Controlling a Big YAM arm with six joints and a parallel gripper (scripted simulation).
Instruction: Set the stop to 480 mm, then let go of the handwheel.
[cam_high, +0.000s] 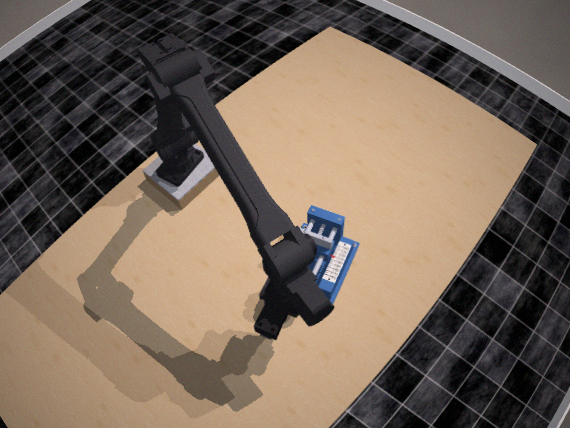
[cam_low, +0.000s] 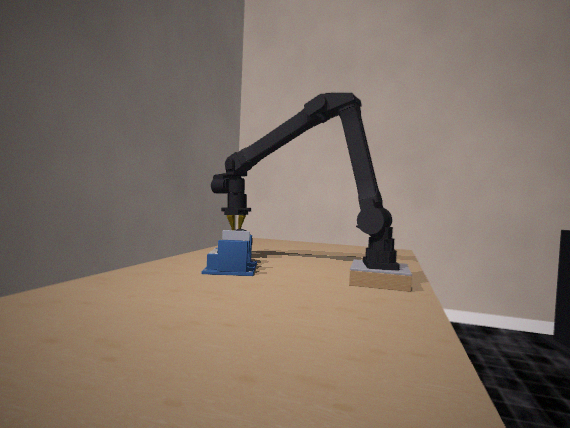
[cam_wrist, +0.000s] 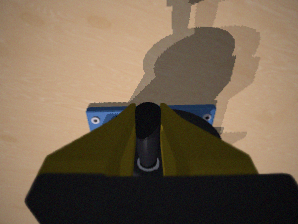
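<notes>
Now: the sliding stop block 30 mm behind my hand, 170 mm to the left of it and 10 mm below it. The rest, counted from my hand: black handwheel handle 10 mm to the left; then black handwheel 10 mm behind, 30 mm to the left, 10 mm below.
</notes>
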